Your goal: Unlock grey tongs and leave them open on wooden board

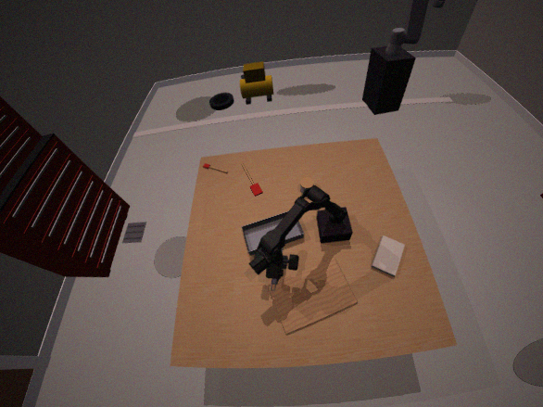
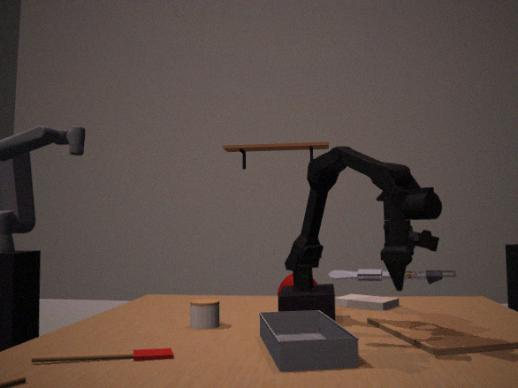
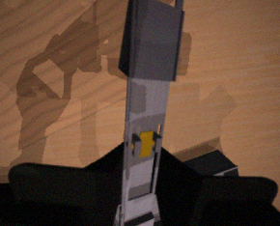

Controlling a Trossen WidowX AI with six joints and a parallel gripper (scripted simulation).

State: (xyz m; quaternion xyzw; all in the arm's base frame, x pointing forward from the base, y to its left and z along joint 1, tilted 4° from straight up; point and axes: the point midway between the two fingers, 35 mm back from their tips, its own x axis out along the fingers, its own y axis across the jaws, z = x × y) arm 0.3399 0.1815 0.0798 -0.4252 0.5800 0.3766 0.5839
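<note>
The wooden board lies 14 cm to the left of my gripper tip, 12 cm below it and 12 cm behind it. From my gripper tip the other things lie so: grey roasting tin 22 cm to the right, 10 cm below, 1 cm behind; small lidded jar 46 cm to the right, 27 cm behind, 9 cm below; yellow lock piece 4 cm above, 2 cm to the left, 1 cm ahead.
</note>
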